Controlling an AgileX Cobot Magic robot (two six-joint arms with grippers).
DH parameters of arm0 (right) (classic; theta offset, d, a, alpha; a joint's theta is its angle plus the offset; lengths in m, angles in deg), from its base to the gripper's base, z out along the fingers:
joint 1: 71.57 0.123 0 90
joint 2: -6.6 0 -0.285 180
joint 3: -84.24 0 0.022 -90
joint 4: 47.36 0.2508 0 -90
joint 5: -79.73 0 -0.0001 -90
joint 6: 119.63 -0.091 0 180
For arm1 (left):
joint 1: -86.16 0.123 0 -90
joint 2: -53.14 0 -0.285 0
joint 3: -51.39 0 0.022 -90
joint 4: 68.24 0.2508 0 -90
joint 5: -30.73 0 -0.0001 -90
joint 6: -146.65 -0.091 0 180
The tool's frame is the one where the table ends.
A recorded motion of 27 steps. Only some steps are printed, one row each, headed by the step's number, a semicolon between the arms.
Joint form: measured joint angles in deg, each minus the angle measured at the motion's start. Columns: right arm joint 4, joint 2, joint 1, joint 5, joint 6, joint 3; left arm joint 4, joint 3, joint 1, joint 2, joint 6, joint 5.
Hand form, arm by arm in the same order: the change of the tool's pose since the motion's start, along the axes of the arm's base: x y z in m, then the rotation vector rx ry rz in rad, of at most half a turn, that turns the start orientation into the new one. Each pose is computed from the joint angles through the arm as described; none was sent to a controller.
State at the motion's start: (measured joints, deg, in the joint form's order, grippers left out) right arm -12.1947 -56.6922 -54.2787 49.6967 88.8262 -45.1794; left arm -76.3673 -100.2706 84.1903 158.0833 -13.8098 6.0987
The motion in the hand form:
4: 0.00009 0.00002 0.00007 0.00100 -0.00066 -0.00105; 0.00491 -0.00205 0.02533 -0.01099 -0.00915 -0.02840
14: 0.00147 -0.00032 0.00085 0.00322 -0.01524 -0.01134; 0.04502 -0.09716 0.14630 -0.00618 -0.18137 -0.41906
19: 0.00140 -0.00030 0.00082 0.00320 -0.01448 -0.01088; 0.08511 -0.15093 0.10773 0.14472 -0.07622 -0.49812
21: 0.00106 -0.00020 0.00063 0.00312 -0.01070 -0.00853; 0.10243 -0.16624 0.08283 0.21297 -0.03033 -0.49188
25: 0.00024 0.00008 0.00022 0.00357 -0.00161 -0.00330; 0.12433 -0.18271 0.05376 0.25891 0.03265 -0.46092
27: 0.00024 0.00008 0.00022 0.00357 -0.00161 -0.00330; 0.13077 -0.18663 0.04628 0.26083 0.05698 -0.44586
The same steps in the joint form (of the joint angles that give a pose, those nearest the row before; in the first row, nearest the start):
4: 0.06 0.00 0.00 0.07 0.00 0.00; -0.91 -3.84 0.00 -2.33 -1.69 -5.81
14: 0.19 0.00 0.00 1.09 0.00 0.00; -0.68 -33.30 -14.27 -0.89 -7.67 -24.84
19: 0.18 0.00 0.00 1.04 -0.01 0.00; 10.68 -46.24 -21.62 13.58 -1.09 -30.17
21: 0.19 0.00 0.00 0.78 0.00 0.00; 15.41 -51.33 -23.34 20.10 2.31 -32.19
25: 0.23 0.00 0.00 0.18 0.00 0.00; 18.36 -59.85 -24.56 28.70 5.86 -36.44
27: 0.23 0.00 0.00 0.18 0.00 0.00; 18.36 -63.07 -24.66 31.36 6.69 -38.43

